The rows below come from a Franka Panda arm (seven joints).
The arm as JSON. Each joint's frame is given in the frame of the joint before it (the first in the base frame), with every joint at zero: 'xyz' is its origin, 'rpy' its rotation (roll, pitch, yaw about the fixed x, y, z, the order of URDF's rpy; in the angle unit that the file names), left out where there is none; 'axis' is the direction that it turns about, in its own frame. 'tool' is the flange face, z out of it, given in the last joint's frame.
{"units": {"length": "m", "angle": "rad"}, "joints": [
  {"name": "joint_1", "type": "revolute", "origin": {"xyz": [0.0, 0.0, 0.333]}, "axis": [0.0, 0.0, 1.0]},
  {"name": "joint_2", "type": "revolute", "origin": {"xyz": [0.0, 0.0, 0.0]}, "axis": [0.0, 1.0, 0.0]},
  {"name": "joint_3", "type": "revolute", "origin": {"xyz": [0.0, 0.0, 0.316]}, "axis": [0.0, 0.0, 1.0]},
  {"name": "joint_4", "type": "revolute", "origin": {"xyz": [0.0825, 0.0, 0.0]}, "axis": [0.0, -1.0, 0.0]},
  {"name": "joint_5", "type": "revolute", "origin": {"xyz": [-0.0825, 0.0, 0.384]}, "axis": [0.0, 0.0, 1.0]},
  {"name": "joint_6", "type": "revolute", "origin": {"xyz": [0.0, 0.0, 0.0]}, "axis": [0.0, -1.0, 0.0]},
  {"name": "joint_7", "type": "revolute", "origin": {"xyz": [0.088, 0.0, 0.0]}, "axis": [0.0, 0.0, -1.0]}
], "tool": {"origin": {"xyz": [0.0, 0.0, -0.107], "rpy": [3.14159, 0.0, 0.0]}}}
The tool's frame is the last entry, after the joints.
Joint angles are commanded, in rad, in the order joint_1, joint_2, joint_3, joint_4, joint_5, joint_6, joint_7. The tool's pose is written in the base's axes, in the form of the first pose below.
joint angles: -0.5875 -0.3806 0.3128 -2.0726 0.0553 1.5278 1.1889
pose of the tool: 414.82, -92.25, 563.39; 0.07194, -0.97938, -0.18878; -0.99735, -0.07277, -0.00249; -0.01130, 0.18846, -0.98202
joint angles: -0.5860 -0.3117 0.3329 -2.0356 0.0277 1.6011 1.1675
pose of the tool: 442.22, -95.11, 556.45; 0.12617, -0.98023, -0.15244; -0.99192, -0.12263, -0.03246; 0.01312, 0.15530, -0.98778
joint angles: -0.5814 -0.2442 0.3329 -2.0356 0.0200 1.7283 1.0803
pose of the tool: 468.89, -104.97, 536.76; 0.22475, -0.97039, -0.08845; -0.97427, -0.22220, -0.03778; 0.01701, 0.09467, -0.99536
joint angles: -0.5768 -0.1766 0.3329 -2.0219 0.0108 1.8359 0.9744
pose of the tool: 493.78, -113.36, 520.91; 0.33788, -0.94071, -0.02988; -0.94076, -0.33660, -0.04090; 0.02841, 0.04193, -0.99872
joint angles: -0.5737 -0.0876 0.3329 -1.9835 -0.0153 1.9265 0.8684
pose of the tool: 522.11, -124.94, 503.68; 0.44888, -0.89347, 0.01481; -0.89222, -0.44905, -0.04786; 0.04941, 0.00827, -0.99874
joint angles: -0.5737 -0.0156 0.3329 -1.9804 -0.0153 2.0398 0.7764
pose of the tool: 543.53, -133.61, 478.44; 0.52908, -0.84588, 0.06751; -0.84598, -0.53200, -0.03587; 0.06626, -0.03813, -0.99707
